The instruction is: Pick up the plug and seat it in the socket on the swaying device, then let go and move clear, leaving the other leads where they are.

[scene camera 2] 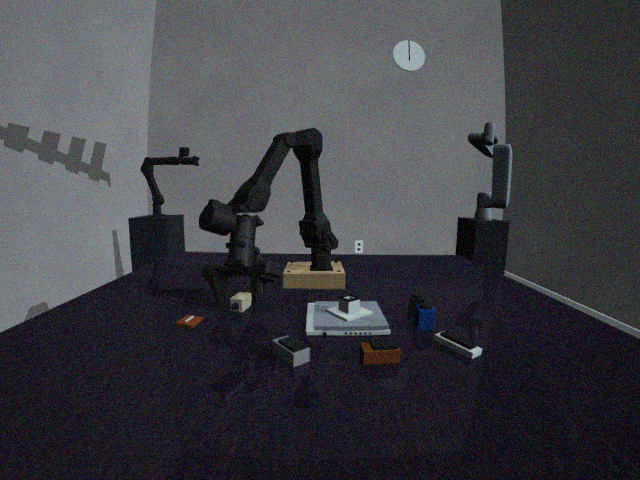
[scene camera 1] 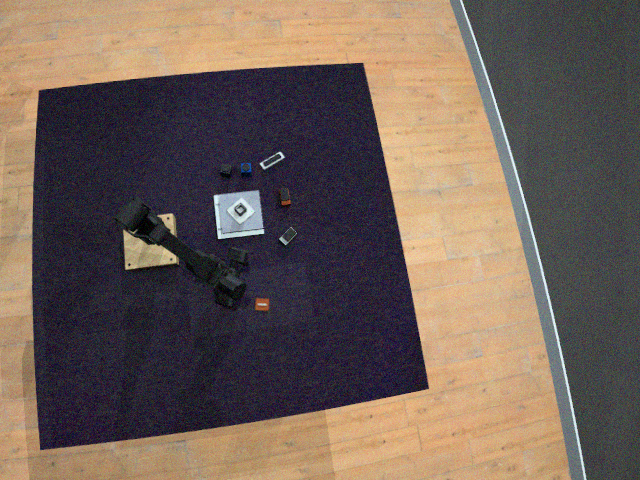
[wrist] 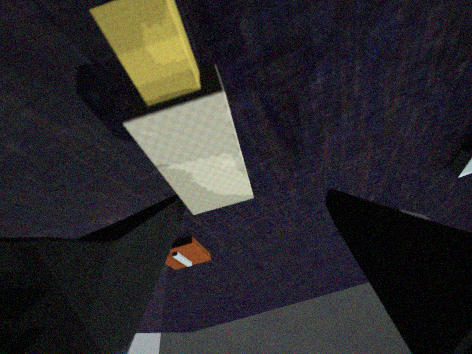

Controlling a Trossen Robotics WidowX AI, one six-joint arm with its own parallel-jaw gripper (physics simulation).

The gripper [scene camera 2: 237, 310] is open and holds nothing. Also in view: a cream plug [wrist: 181, 119]. On the table rests an orange plug [wrist: 186, 252].
The gripper is seen too in the wrist view [wrist: 254, 198]. Scene camera 1 misses the cream plug, which is hidden by the arm.
